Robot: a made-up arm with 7 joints.
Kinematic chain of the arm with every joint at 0, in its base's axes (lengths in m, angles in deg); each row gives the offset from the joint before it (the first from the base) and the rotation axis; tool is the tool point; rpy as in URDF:
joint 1: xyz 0 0 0 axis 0.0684 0.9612 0.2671
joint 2: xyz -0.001 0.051 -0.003 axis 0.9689 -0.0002 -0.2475
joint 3: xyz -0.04 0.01 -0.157 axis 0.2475 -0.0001 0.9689
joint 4: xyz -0.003 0 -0.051 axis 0.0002 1 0
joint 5: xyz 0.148 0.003 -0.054 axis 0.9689 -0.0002 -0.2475
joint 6: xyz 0.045 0 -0.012 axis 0.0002 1 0
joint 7: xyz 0.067 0 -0.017 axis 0.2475 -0.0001 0.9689
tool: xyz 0 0 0 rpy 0 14.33 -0.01
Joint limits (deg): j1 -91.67..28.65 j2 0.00..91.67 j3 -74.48..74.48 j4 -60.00..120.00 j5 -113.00..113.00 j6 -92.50..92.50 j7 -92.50..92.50
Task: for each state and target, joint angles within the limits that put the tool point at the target. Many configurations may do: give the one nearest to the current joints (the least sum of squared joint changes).
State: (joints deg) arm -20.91 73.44 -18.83 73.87 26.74 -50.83 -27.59
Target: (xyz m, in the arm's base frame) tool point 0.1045 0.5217 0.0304
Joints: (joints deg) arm -34.04 91.67 0.77 86.88 13.65 -16.08 -27.59
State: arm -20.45 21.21 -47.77 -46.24 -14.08 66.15 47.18
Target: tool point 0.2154 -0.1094 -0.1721
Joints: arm -31.35 13.82 -44.97 -23.66 -12.06 63.01 47.18
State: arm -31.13 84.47 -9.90 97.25 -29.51 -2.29 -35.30
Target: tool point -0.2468 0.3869 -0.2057
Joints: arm 7.47 49.82 0.70 118.85 -29.65 4.89 -35.30
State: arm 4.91 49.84 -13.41 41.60 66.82 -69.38 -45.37
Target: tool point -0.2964 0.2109 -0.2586
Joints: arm 28.65 32.43 -30.67 86.13 82.35 -89.70 -45.37
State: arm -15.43 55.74 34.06 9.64 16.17 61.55 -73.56
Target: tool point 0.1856 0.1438 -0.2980
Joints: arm -0.56 18.87 -2.56 -7.50 7.63 64.84 -73.56
